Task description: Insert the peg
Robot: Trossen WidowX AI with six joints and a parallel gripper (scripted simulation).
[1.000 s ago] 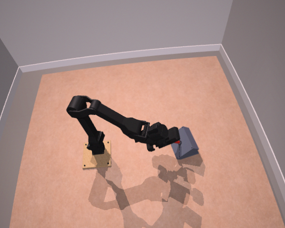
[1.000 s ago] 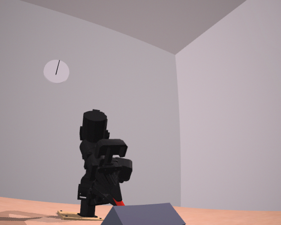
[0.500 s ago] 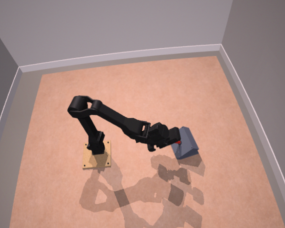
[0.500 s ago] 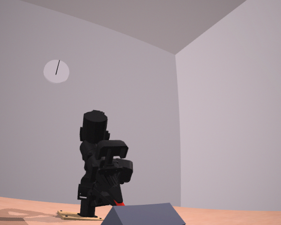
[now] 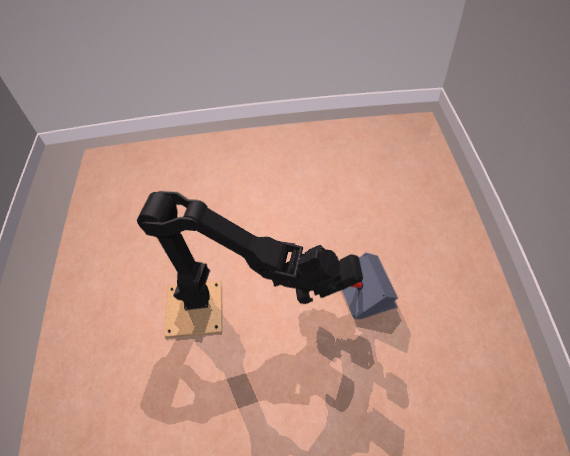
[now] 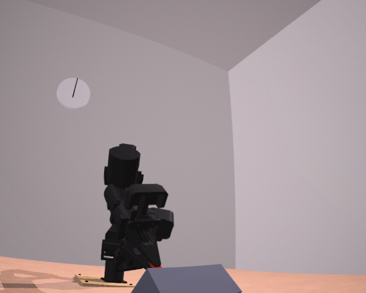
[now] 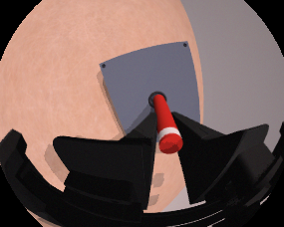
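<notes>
The grey sloped panel lies 50 mm ahead of my gripper tip, 10 mm to the left of it and 50 mm below it. Also, from my gripper tip: red peg: 10 mm behind, 10 mm above.
</notes>
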